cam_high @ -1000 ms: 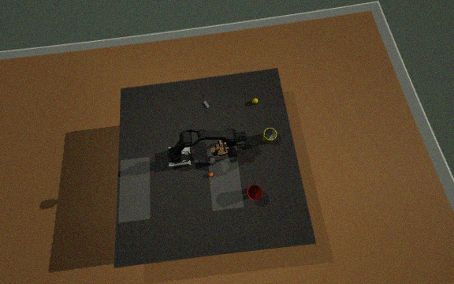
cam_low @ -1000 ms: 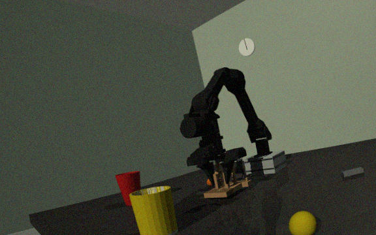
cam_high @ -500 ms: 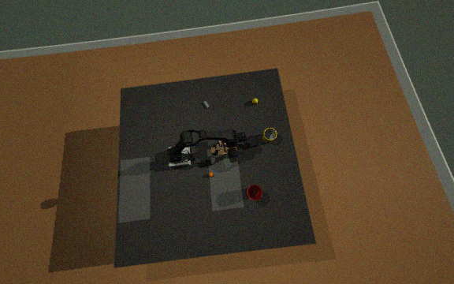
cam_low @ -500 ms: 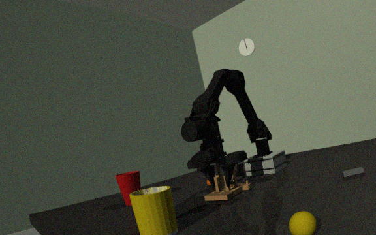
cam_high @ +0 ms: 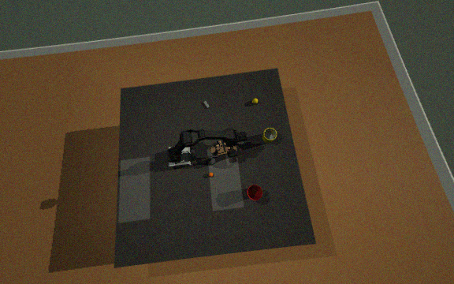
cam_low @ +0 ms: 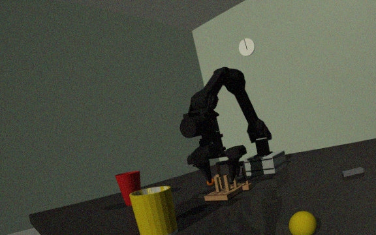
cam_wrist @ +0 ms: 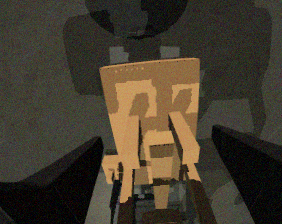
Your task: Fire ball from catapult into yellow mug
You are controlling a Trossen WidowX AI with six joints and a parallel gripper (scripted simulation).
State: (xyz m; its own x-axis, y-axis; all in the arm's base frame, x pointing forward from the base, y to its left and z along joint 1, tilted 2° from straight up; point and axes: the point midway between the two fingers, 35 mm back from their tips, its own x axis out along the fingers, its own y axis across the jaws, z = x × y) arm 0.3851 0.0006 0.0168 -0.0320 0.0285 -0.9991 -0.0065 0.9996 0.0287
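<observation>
The orange ball lies 17 cm behind my gripper tip, 16 cm to the right of it and 3 cm below it. Also, from my gripper tip: yellow mug 29 cm ahead, 2 cm below, 1 cm to the left; then red mug 34 cm to the right, 9 cm ahead, 2 cm below; then wooden catapult 6 cm behind, 2 cm to the left.
</observation>
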